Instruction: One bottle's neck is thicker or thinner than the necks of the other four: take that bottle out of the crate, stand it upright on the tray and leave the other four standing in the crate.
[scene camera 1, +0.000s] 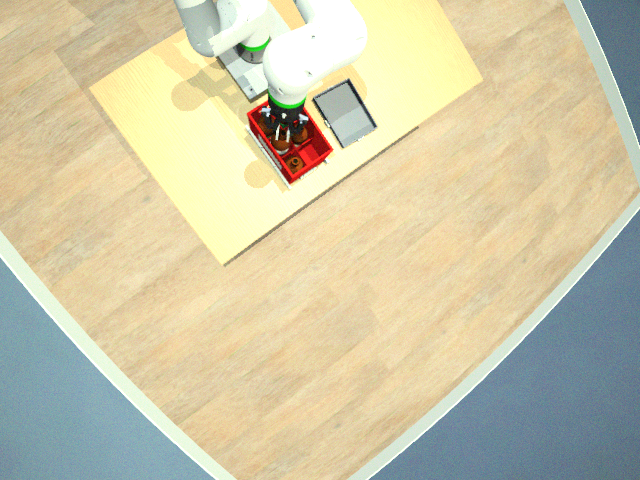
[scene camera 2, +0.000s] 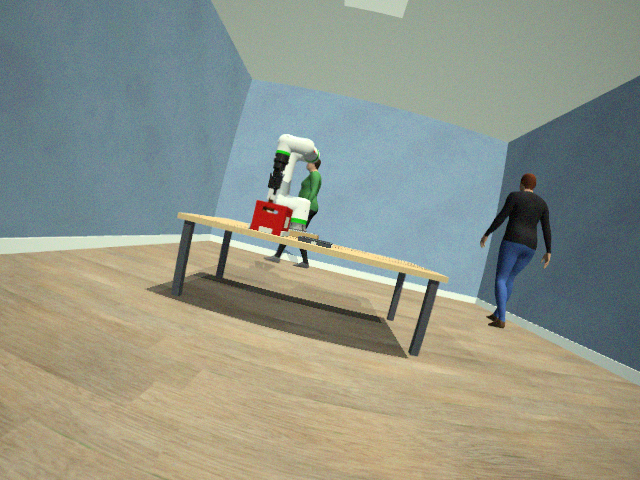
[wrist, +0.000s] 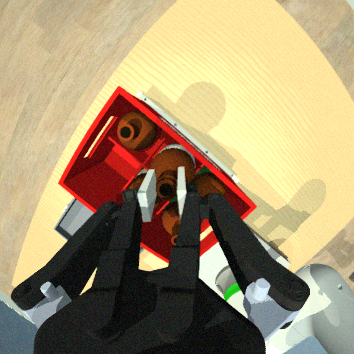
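Pixels of known places: gripper, fingertip midpoint: (scene camera 1: 282, 137) (scene camera 2: 270, 199) (wrist: 167, 178); arm's base at its link origin: (scene camera 1: 255, 47) (scene camera 2: 296, 231).
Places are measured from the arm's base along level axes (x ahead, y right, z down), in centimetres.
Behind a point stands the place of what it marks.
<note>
A red crate (scene camera 1: 319, 135) @(z -11.6, x 46.5, y 2.5 cm) (scene camera 2: 270, 216) @(z -5.8, x 53.9, y 10.0 cm) (wrist: 91, 186) @(z -8.9, x 49.5, y 2.5 cm) with dividers stands on the table. My gripper (scene camera 1: 281, 131) @(z -16.2, x 41.0, y 15.5 cm) (scene camera 2: 272, 191) @(z -16.2, x 41.0, y 15.5 cm) (wrist: 167, 178) @(z -16.2, x 41.0, y 15.5 cm) points down over the crate's middle and is shut on the neck of a brown bottle (scene camera 1: 280, 143) @(z -14.1, x 41.9, y 17.0 cm) (wrist: 172, 162) @(z -14.2, x 41.6, y 17.2 cm), which hangs upright under the fingers. Another brown bottle (scene camera 1: 293, 164) @(z -12.2, x 50.2, y 17.0 cm) (wrist: 135, 130) @(z -10.9, x 48.8, y 16.6 cm) stands in a corner cell. Three more stand under my fingers, partly hidden; one of them (wrist: 210, 183) @(z -7.9, x 33.1, y 17.6 cm) shows to the right. A grey tray (scene camera 1: 343, 110) @(z 3.5, x 40.1, y -18.7 cm) (scene camera 2: 315, 240) @(z 1.6, x 54.5, y -18.8 cm) (wrist: 71, 218) @(z 3.5, x 51.6, y -20.6 cm) lies empty beside the crate.
The light wooden table (scene camera 1: 170, 170) @(z 4.0, x 22.4, y 56.5 cm) (scene camera 2: 361, 255) @(z 4.0, x 49.5, y -46.8 cm) carries the robot base behind the crate. A person in a green top (scene camera 2: 310, 189) stands behind the table. A person in a black top (scene camera 2: 519, 222) walks at the right wall.
</note>
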